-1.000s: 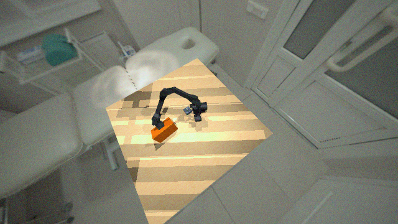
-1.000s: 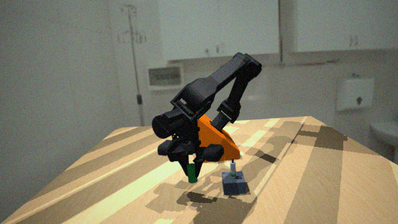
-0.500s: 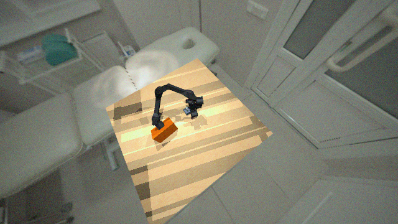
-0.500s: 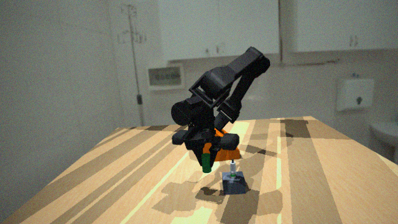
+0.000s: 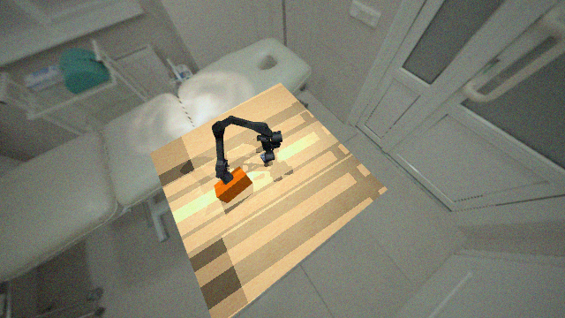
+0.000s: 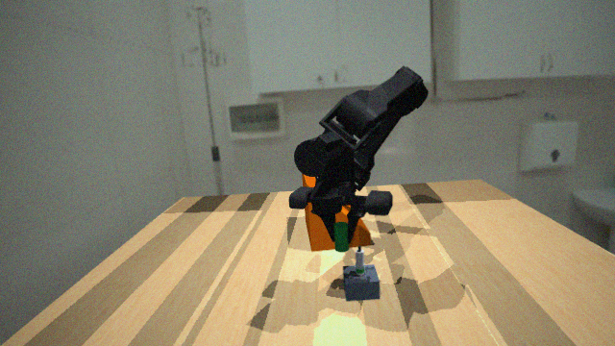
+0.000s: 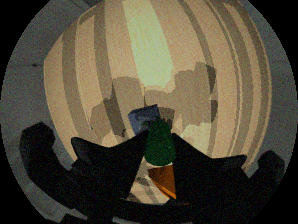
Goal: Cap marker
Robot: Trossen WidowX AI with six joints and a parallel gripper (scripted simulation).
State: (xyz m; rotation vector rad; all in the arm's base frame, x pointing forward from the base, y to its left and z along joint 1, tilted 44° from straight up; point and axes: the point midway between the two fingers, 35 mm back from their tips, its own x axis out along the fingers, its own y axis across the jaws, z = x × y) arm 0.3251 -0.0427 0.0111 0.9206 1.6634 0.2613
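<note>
The grey-blue holder block lies 2 cm behind my gripper tip, 4 cm to the left of it and 10 cm below it. The rest, counted from my gripper tip: green cap: 1 cm above.
</note>
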